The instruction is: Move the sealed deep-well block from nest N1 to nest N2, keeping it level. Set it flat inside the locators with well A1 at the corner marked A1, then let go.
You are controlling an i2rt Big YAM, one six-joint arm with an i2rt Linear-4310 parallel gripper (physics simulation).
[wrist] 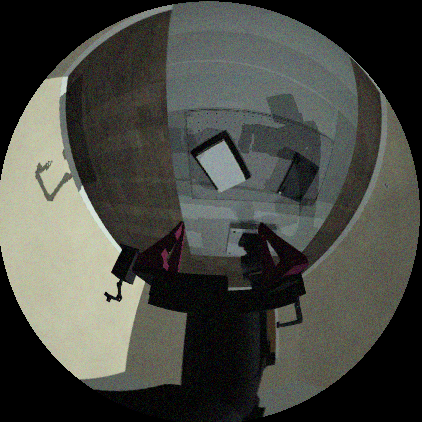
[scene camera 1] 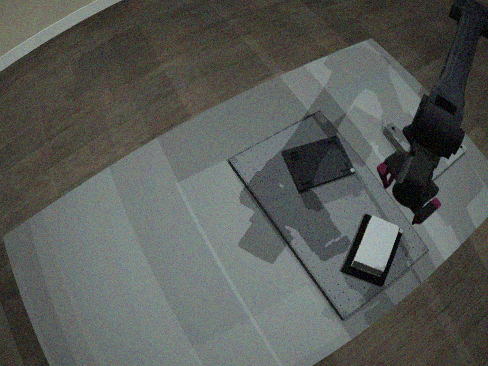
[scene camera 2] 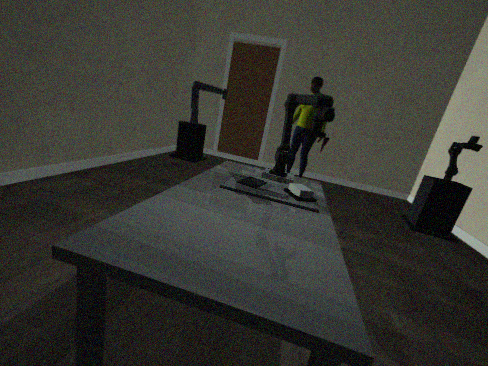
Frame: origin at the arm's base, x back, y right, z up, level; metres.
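Seen in the pictures: gripper, between the fingertips: (wrist: 221,225) (scene camera 1: 400,205) (scene camera 2: 311,150); arm's base, origin of its link: (wrist: 251,239) (scene camera 2: 278,174).
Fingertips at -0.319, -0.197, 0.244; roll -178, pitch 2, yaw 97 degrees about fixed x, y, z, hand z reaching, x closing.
Pixels of each thing's top centre, then the offset from my fingertips to it, as dx, dy, dz. "spot": a spot on its surface instead. Level surfaces: height alone.
- sealed deep-well block, centre of its top: (scene camera 1: 378,243) (wrist: 221,168) (scene camera 2: 301,187) +0.001, +0.001, -0.209
- black nest, a spot on its surface: (scene camera 1: 356,244) (wrist: 235,153) spot: -0.035, +0.037, -0.251
- small white mark, centre of its top: (scene camera 1: 352,170) +0.063, +0.220, -0.251
- perforated board, centre of its top: (scene camera 1: 335,206) (wrist: 271,163) (scene camera 2: 271,189) -0.029, +0.158, -0.262
- table, height of its surface: dz -0.276
The sealed deep-well block (scene camera 1: 378,243) (scene camera 2: 301,190) (wrist: 223,166), with a white top, sits flat in a black nest (scene camera 1: 356,244) (wrist: 235,155) at the right of the perforated board. The other nest (scene camera 1: 318,164) (scene camera 2: 251,181) (wrist: 299,176) is dark and empty; a small white mark (scene camera 1: 352,170) shows at one corner. Nest labels and A1 lettering are not legible. My gripper (scene camera 1: 401,205) (scene camera 2: 323,142) (wrist: 221,225) is open and empty, its magenta fingers spread. It hangs well above the table, off the board's arm-side edge, and does not touch the block.
The perforated board (scene camera 1: 270,200) (scene camera 2: 270,198) (wrist: 200,117) lies on the table (scene camera 1: 140,250) (scene camera 2: 200,235). The arm's base plate (scene camera 1: 395,137) stands behind it. A person in a yellow top (scene camera 2: 303,116) and two other arms on black pedestals (scene camera 2: 191,141) (scene camera 2: 440,205) stand beyond the table.
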